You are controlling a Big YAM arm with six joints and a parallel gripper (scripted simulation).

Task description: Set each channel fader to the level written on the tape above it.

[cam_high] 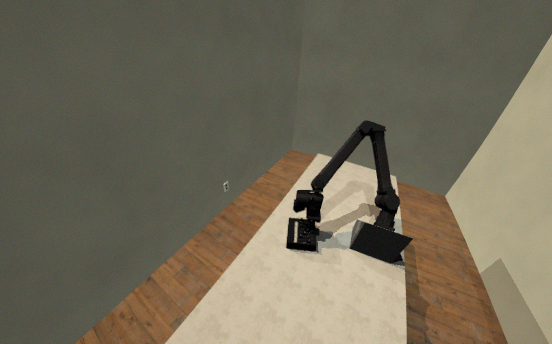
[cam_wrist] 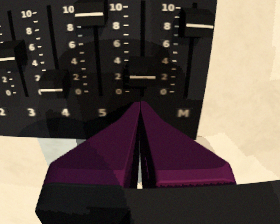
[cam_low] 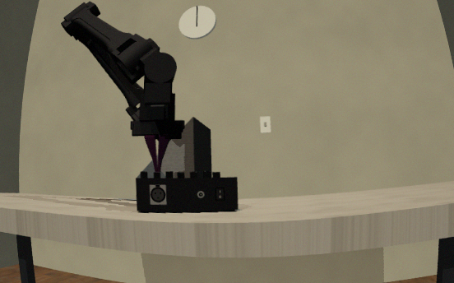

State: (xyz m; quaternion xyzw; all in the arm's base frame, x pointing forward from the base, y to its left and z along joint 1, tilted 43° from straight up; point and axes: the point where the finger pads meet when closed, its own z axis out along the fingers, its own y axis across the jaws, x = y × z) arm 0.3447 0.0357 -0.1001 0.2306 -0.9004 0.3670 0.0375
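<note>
Now: hand 2 cm short of the channel 6 fader and 1 cm to the right of it. The rest, counted from my hand: master fader (5 cm ahead); then channel 5 fader (4 cm to the left, 4 cm ahead); then channel 4 fader (5 cm to the left).
</note>
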